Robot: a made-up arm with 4 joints. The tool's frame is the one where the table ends.
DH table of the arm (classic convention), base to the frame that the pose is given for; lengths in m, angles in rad. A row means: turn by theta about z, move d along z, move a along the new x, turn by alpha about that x. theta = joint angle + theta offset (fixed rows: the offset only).
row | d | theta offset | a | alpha
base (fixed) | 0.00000 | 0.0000 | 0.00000 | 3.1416
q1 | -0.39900 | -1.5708 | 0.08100 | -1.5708
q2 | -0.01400 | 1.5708 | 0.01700 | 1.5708
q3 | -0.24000 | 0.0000 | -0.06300 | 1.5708
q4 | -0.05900 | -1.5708 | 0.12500 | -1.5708
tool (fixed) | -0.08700 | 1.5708 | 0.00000 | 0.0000
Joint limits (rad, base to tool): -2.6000..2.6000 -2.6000..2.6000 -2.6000..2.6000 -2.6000..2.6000
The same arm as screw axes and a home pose.
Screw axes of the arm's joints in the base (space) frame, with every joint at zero. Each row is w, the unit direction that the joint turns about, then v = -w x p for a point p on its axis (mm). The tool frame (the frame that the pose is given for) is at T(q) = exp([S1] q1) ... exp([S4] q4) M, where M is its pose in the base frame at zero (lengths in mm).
S1: w 0 0 -1 v 0.0 0.0 0.0
S2: w 1 0 0 v 0.0 399.0 -81.0
S3: w 0 1 0 v -416.0 0.0 -14.0
S4: w -1 0 0 v 0.0 -353.0 -159.0
M =
1 -0.000015 0 45.0
0.000015 1 -0.000015 -284.0
0 0.000015 1 266.0
0 0 0 1
Joint limits (deg, base to tool): -148.97..148.97 -148.97..148.97 -148.97..148.97 -148.97..148.97

